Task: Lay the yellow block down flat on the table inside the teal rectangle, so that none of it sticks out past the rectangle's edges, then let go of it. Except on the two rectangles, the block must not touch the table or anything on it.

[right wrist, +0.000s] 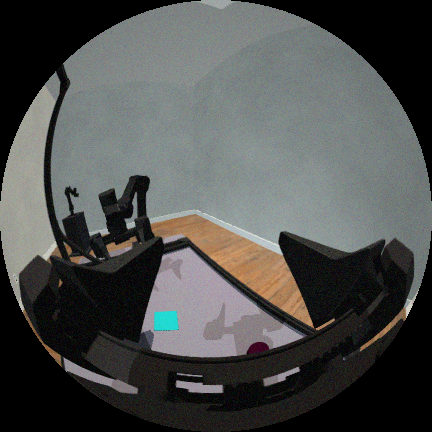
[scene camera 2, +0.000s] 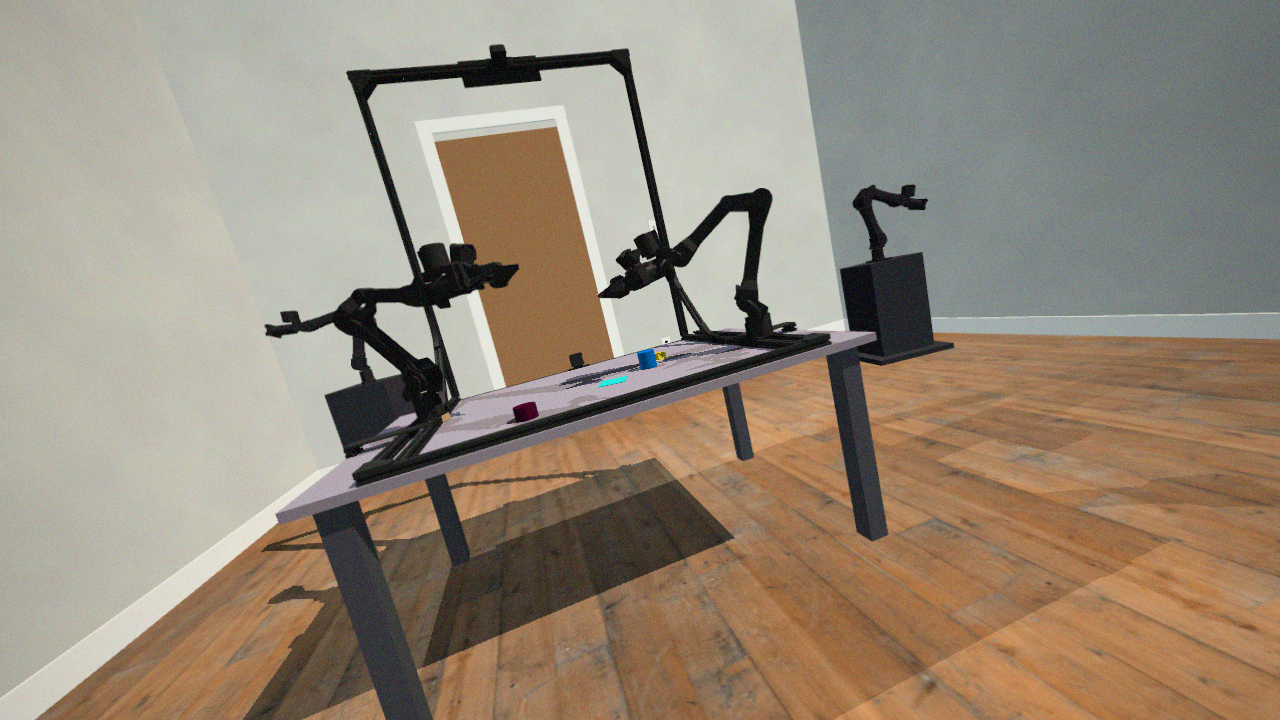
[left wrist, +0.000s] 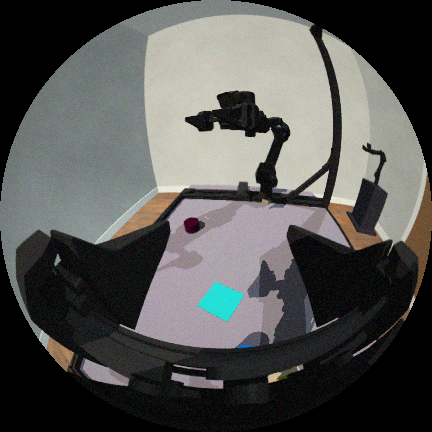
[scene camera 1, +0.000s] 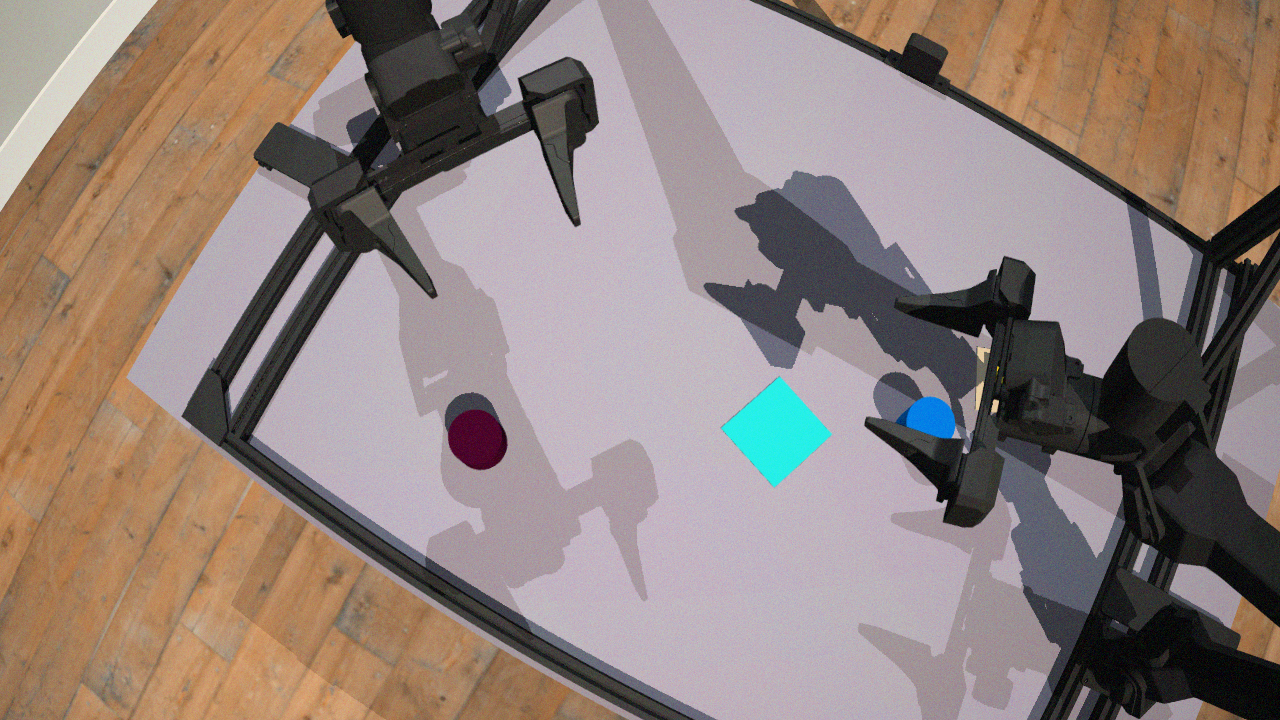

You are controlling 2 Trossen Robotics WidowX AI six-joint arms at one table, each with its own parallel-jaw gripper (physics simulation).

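Frame: origin at the left arm's base, x ahead, y left, z up, level; millimetres.
Where they show: left gripper, fingertip midpoint: [scene camera 2: 603, 293] [left wrist: 230, 228] [scene camera 1: 881, 360]; right gripper, fingertip midpoint: [right wrist: 222, 240] [scene camera 2: 507, 266] [left wrist: 196, 115] [scene camera 1: 505, 258]; left arm's base, origin of the base link: [scene camera 2: 761, 336] [scene camera 1: 1114, 664]; right arm's base, origin of the base link: [scene camera 2: 431, 417] [left wrist: 265, 195].
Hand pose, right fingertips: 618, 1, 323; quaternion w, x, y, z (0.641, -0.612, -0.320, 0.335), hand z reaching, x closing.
Things, the pixels of their centre, and the offset from my right fingertips, as dx, dy, dz. "spot": a spot on its surface instead.
- yellow block, body centre: [left wrist: 287, 380] [scene camera 2: 658, 356] -381, -216, -333
- teal rectangle, surface spot: [scene camera 1: 776, 431] [left wrist: 220, 299] [scene camera 2: 612, 381] [right wrist: 165, 320] spot: -187, -64, -341
- blue cylinder, body centre: [scene camera 1: 923, 428] [left wrist: 243, 357] [scene camera 2: 647, 359] -313, -124, -318
- cream rectangle, surface spot: [scene camera 1: 982, 367] spot: -352, -218, -341
- maroon cylinder, body centre: [scene camera 1: 477, 440] [scene camera 2: 525, 411] [right wrist: 257, 351] [left wrist: 191, 224] +49, +72, -327
The yellow block [scene camera 2: 660, 356] [left wrist: 283, 377] is a small patch behind the blue cylinder in scene camera 2 and is mostly hidden by the left gripper's body in the left wrist view. The teal rectangle [scene camera 1: 776, 431] [scene camera 2: 613, 381] [left wrist: 221, 301] [right wrist: 166, 321] lies flat on the table with nothing on it. My left gripper [scene camera 1: 882, 362] [scene camera 2: 612, 292] [left wrist: 230, 228] is open and empty, high above the table near the blue cylinder. My right gripper [scene camera 1: 505, 259] [scene camera 2: 514, 268] [right wrist: 222, 240] is open and empty, high at the upper left in scene camera 1.
A blue cylinder [scene camera 1: 930, 418] [scene camera 2: 647, 359] [left wrist: 245, 346] stands between the teal rectangle and a cream rectangle [scene camera 1: 982, 367], which is partly hidden under the left gripper. A maroon cylinder [scene camera 1: 477, 439] [scene camera 2: 525, 411] [left wrist: 191, 225] [right wrist: 258, 348] stands at the left in scene camera 1. Black rails edge the table.
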